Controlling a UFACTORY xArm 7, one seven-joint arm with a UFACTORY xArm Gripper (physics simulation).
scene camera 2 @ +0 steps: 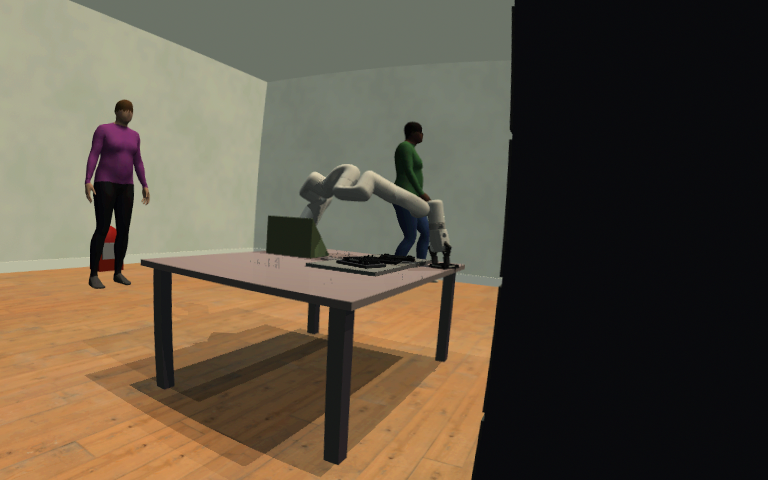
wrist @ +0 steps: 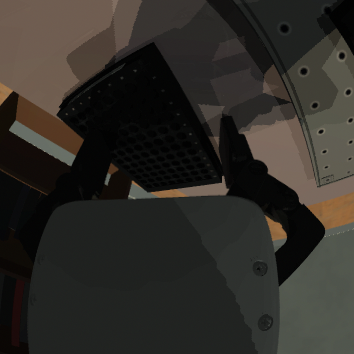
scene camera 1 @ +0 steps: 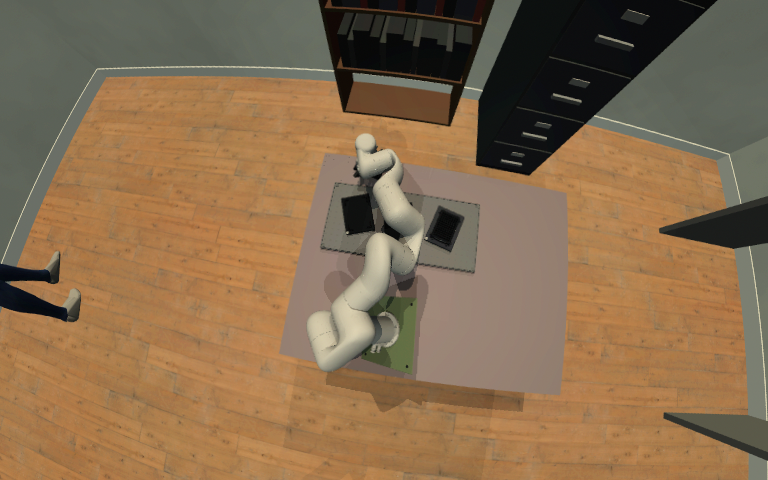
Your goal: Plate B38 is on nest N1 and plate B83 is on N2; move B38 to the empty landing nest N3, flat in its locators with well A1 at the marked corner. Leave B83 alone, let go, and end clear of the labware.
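Note:
A black well plate (wrist: 140, 105) (scene camera 2: 444, 266) lies off the grey deck, on the table by its far edge; I cannot read its label. My gripper (wrist: 159, 136) (scene camera 2: 440, 259) (scene camera 1: 356, 170) is open, with one finger on each side of this plate and not clamping it. In the top view my wrist hides the plate. On the grey perforated deck (scene camera 1: 449, 259) (wrist: 330, 116) (scene camera 2: 373, 271), a flat black plate (scene camera 1: 357, 213) sits at the left. A black rimmed piece (scene camera 1: 445, 228) sits skewed at the right. A dark patch (scene camera 1: 391, 232) shows under my arm between them.
The pink table (scene camera 1: 501, 310) (scene camera 2: 287, 281) carries my green base block (scene camera 1: 398, 333) (scene camera 2: 292, 236). A bookshelf (scene camera 1: 396, 100) and a black drawer cabinet (scene camera 1: 549, 86) stand beyond the far edge. A person in a green top (scene camera 2: 409, 176) stands behind the table.

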